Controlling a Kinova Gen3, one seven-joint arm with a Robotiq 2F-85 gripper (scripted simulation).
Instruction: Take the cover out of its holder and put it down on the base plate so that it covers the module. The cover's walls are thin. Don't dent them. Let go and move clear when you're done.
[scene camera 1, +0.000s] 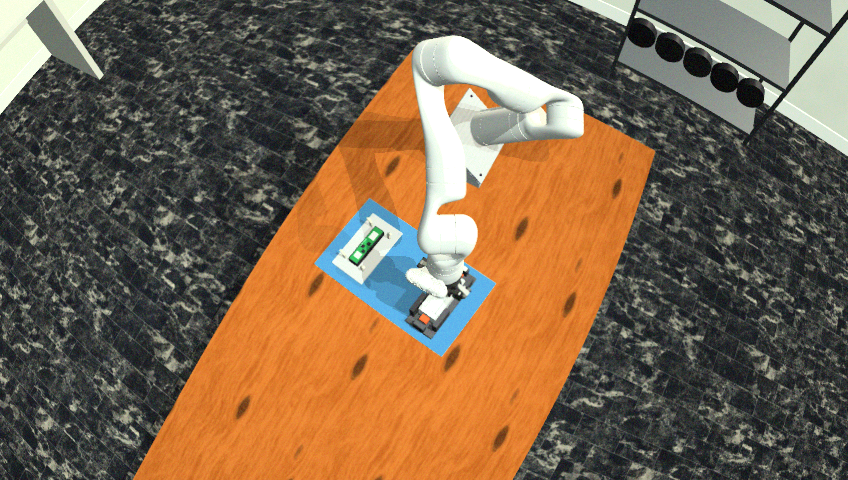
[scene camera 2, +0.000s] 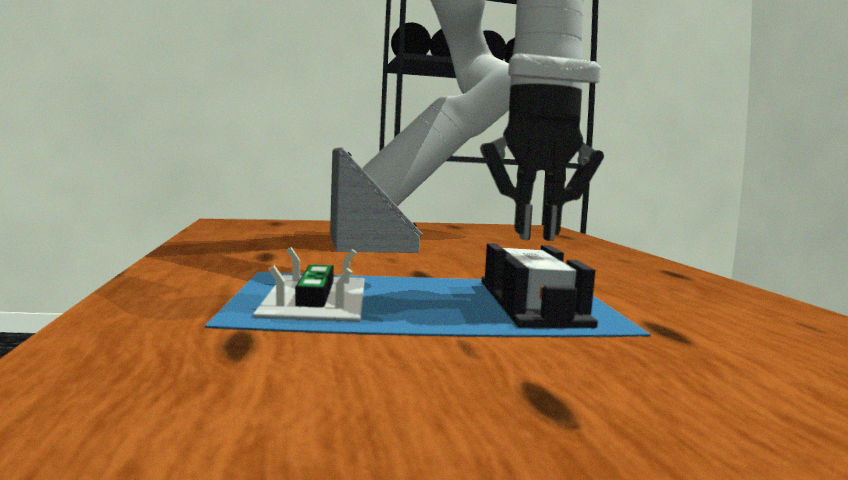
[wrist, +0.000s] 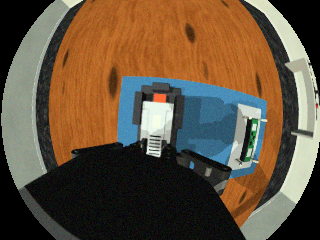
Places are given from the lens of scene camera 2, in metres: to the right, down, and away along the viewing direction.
my gripper (scene camera 2: 536, 239): 0.12, 0.00, 0.60
cover (scene camera 2: 545, 269): 0.12, 0.03, 0.55
